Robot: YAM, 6 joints.
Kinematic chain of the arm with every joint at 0, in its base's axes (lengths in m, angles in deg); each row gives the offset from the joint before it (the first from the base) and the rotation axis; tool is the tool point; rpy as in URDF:
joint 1: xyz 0 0 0.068 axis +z
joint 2: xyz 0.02 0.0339 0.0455 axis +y
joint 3: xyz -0.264 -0.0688 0 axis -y
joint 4: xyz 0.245 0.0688 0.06 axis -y
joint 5: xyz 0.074 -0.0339 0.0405 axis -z
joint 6: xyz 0.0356 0 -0.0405 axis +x
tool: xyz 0 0 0 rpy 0 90 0
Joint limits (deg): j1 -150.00..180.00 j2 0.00..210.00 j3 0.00..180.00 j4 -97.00..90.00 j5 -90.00..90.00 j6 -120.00..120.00
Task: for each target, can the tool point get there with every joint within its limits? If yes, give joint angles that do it. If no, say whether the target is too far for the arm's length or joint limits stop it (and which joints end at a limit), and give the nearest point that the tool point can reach.
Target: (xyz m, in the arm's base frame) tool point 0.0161 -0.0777 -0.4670
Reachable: no: joint limits stop it (at a limit: joint 2) | nearest point 0.0245 -0.1183 -0.3570 | short by 0.118 m
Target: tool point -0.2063 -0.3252 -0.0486
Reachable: yes | joints -117.66 154.54 90.78 -50.28 63.05 95.23
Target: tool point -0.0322 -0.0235 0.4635
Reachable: yes | joints 91.96 29.23 81.82 -59.14 -67.92 17.34
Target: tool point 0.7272 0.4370 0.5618
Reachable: no: too far | nearest point 0.4889 0.2938 0.4114 | short by 0.316 m
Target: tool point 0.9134 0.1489 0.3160
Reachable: no: too far | nearest point 0.6225 0.1015 0.2501 | short by 0.302 m
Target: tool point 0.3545 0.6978 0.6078
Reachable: no: too far | nearest point 0.2469 0.4861 0.4539 | short by 0.283 m
